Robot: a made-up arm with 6 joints.
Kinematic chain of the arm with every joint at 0, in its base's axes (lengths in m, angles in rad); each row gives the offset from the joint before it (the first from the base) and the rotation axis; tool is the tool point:
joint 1: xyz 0 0 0.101 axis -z
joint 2: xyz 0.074 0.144 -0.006 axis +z
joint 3: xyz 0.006 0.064 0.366 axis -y
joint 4: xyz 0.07 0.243 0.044 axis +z
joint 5: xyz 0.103 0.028 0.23 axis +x
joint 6: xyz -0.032 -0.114 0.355 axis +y
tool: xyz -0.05 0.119 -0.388
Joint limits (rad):
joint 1: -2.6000..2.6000
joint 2: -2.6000..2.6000
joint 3: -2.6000..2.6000
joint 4: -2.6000..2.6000
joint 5: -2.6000..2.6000
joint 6: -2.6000..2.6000
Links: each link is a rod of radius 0.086 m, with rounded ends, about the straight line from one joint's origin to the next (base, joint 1, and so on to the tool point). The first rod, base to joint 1, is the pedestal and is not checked.
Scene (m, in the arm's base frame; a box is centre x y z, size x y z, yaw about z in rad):
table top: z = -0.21
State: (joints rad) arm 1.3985 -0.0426 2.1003 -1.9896 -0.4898 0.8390
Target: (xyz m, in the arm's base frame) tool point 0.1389 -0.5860 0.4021
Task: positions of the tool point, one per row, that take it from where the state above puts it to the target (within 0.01 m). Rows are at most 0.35 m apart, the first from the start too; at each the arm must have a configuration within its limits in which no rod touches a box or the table.
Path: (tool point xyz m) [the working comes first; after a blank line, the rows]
Joints at the target: 2.6000 -0.9054 2.1967 -1.9421 -0.5017 0.2057
Straight joint move there: clear.

1: 0.7143 0.1816 0.4708
2: 0.7026 -0.1187 0.4535
3: 0.5730 -0.3687 0.4363
4: 0.3681 -0.5288 0.4192
5: 0.1389 -0.5860 0.4021

